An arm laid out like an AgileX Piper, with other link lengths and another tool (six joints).
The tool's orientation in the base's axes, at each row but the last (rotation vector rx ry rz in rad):
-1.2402 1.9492 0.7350
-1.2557 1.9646 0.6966
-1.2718 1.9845 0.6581
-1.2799 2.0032 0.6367
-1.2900 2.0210 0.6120
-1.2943 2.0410 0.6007
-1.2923 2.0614 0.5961
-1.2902 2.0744 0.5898
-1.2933 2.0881 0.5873
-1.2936 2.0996 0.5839
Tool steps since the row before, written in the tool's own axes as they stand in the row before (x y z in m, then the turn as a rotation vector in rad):
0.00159 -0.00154 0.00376 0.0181 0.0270 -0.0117
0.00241 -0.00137 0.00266 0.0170 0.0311 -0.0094
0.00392 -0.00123 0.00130 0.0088 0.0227 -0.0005
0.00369 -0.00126 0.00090 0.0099 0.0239 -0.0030
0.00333 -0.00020 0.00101 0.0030 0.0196 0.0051
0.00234 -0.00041 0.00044 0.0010 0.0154 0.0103
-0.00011 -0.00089 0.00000 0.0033 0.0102 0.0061
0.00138 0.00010 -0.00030 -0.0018 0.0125 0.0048
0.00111 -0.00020 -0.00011 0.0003 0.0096 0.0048
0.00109 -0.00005 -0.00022 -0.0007 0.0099 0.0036
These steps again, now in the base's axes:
0.00191 0.00146 -0.00364 -0.0332 -0.0081 -0.0051
0.00126 0.00013 -0.00363 -0.0360 -0.0042 -0.0054
0.00034 -0.00180 -0.00390 -0.0235 0.0036 -0.0052
0.00030 -0.00205 -0.00342 -0.0256 0.0016 -0.0043
-0.00054 -0.00141 -0.00314 -0.0174 0.0096 -0.0049
-0.00023 -0.00132 -0.00201 -0.0115 0.0126 -0.0072
0.00084 -0.00030 0.00004 -0.0087 0.0062 -0.0062
-0.00063 -0.00102 -0.00075 -0.0094 0.0096 -0.0015
-0.00023 -0.00086 -0.00070 -0.0075 0.0070 -0.0031
-0.00039 -0.00086 -0.00059 -0.0078 0.0070 -0.0016

